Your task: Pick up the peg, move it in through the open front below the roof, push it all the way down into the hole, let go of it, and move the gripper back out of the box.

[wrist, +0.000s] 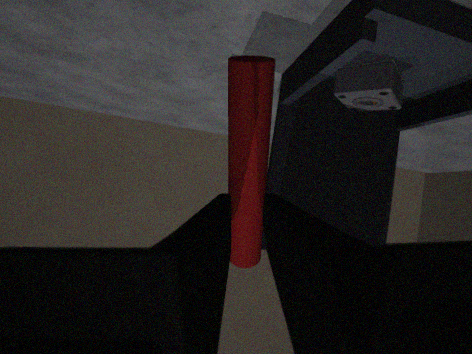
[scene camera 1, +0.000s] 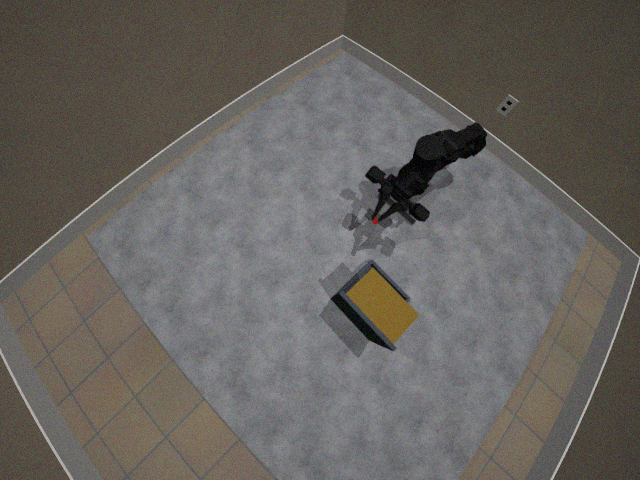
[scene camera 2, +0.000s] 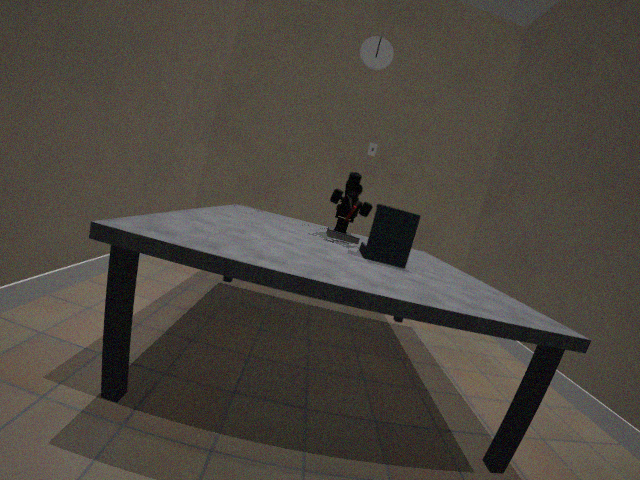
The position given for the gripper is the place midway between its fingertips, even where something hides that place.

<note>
The gripper (scene camera 1: 375, 219) holds a red peg (wrist: 250, 78), clear of everything else. Also in view: a box (scene camera 1: 344, 303).
The gripper shows as well in the wrist view (wrist: 246, 204). The box is seen too in the wrist view (wrist: 338, 165).
</note>
